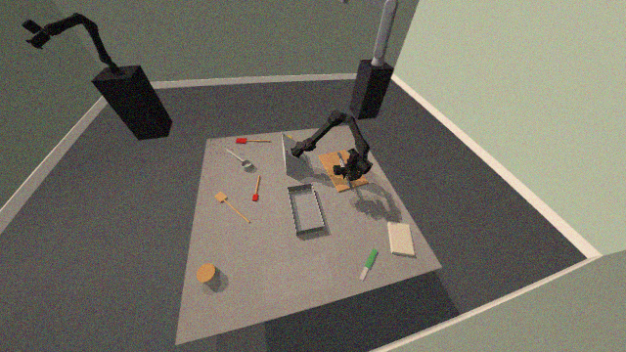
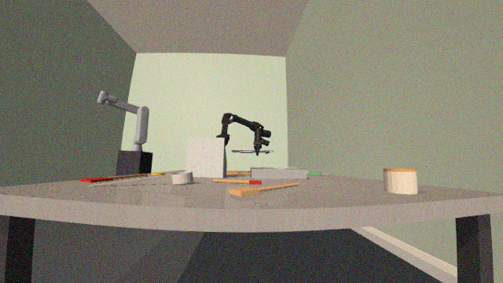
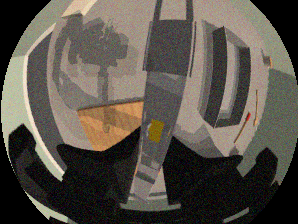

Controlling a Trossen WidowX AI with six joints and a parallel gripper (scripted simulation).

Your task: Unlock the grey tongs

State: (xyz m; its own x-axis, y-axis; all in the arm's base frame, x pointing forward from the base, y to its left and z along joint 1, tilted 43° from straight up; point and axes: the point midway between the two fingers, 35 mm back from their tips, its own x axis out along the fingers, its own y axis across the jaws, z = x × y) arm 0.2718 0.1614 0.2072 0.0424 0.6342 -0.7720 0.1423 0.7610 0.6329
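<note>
My gripper tip is 20 mm short of the yellow lock piece and 30 mm below it. Also, from my gripper tip: pale block 400 mm ahead, 210 mm to the left, 130 mm below; wooden board 190 mm behind, 80 mm to the left, 130 mm below; roasting tin 80 mm ahead, 280 mm to the right, 110 mm below.
</note>
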